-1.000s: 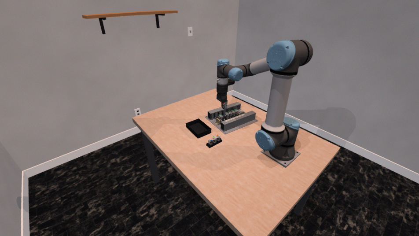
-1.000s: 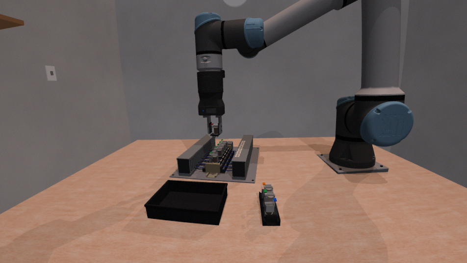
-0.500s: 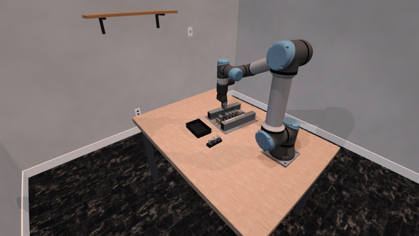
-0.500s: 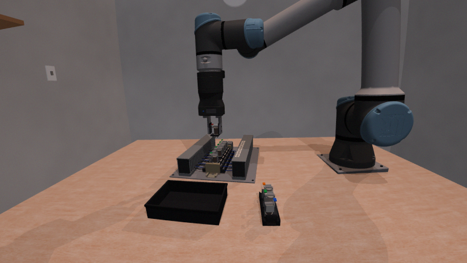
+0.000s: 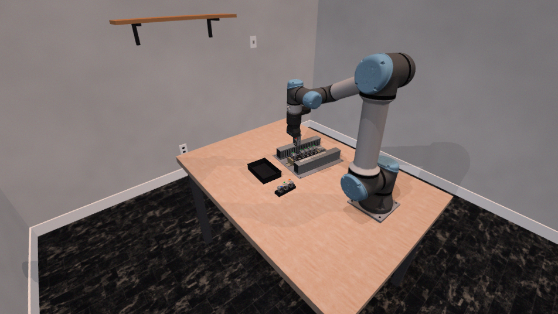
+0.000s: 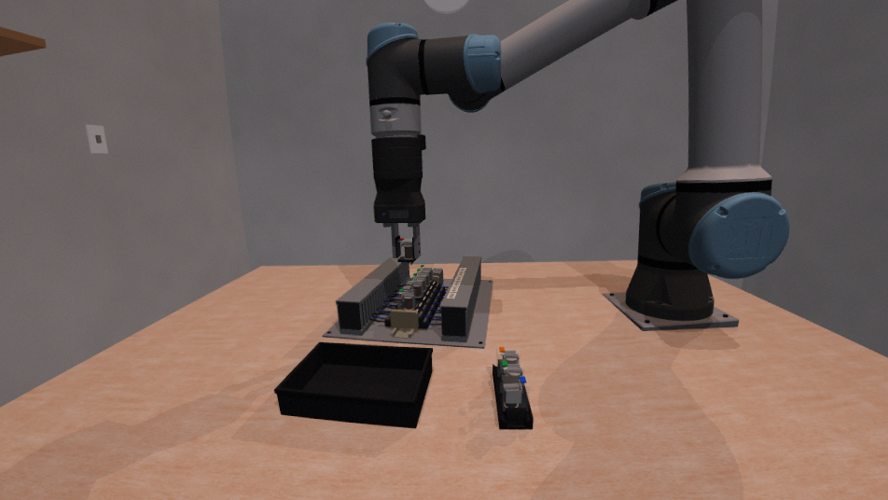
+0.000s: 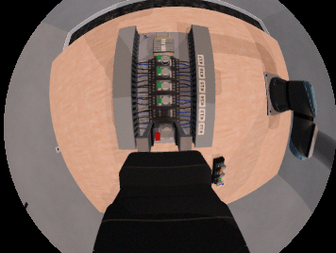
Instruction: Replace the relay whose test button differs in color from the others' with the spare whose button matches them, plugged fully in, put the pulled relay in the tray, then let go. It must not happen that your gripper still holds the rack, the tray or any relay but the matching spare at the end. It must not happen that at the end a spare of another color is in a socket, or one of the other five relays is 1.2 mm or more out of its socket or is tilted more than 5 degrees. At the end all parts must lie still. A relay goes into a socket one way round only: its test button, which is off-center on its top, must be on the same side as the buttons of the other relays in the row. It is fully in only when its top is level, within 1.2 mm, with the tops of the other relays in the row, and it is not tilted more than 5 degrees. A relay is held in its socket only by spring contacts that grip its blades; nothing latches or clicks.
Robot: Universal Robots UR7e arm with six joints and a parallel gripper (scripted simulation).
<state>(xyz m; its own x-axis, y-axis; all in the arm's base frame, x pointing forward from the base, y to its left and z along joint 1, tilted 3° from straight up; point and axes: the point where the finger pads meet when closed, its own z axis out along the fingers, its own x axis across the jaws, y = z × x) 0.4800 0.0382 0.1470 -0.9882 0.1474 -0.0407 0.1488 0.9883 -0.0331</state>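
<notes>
Right now the black tray is 200 mm to the left of my hand, 120 mm below it and 40 mm ahead of it. Also, from my hand: relay: 10 mm below.
</notes>
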